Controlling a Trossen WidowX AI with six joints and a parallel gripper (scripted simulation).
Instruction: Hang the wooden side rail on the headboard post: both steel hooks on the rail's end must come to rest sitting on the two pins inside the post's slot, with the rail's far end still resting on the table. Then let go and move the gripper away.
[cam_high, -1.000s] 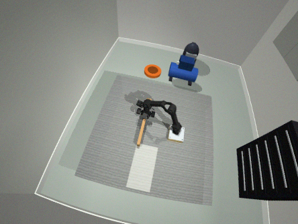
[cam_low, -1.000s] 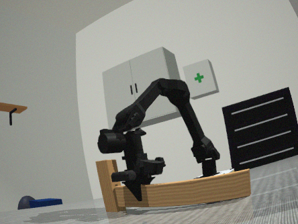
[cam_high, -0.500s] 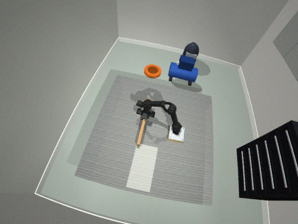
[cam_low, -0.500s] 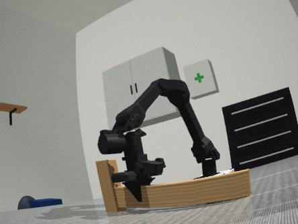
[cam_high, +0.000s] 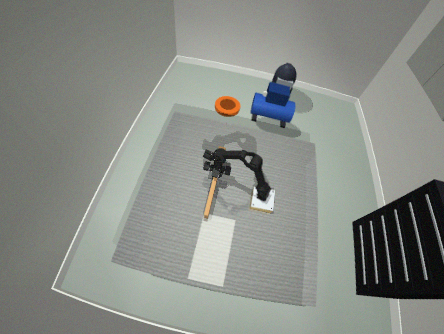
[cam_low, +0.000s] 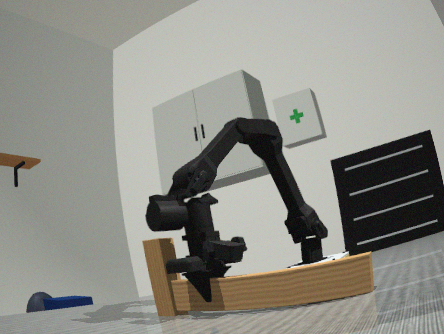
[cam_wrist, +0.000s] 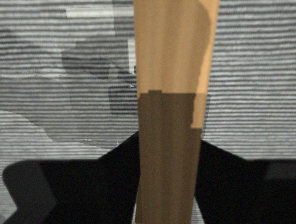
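The wooden headboard post lies 110 mm to the right of my gripper tip, 50 mm above it and 20 mm ahead of it.
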